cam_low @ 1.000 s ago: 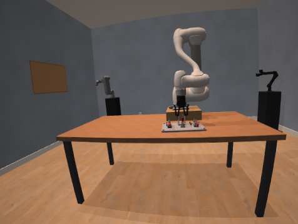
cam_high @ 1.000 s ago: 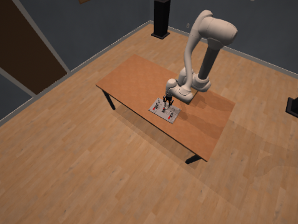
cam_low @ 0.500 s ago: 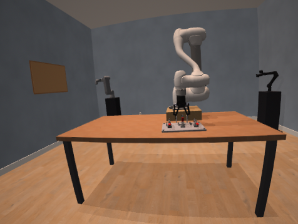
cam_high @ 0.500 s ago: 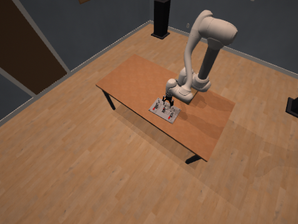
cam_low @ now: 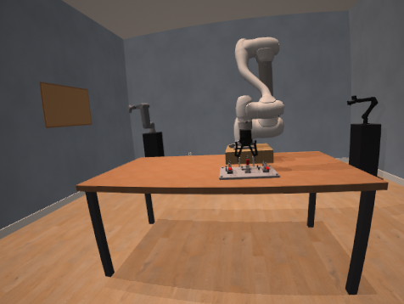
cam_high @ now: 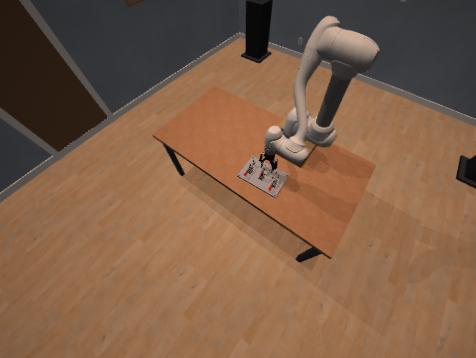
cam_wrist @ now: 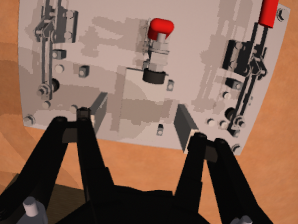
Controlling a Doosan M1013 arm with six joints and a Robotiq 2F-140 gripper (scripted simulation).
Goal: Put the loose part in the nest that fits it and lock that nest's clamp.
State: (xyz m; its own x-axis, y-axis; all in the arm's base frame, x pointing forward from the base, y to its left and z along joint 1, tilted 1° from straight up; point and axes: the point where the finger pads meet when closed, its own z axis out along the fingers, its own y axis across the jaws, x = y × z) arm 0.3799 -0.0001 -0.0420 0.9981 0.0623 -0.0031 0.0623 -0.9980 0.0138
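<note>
Right now the loose part is 3 cm below my hand. Round my hand: fixture 5 cm below, 5 cm ahead.
</note>
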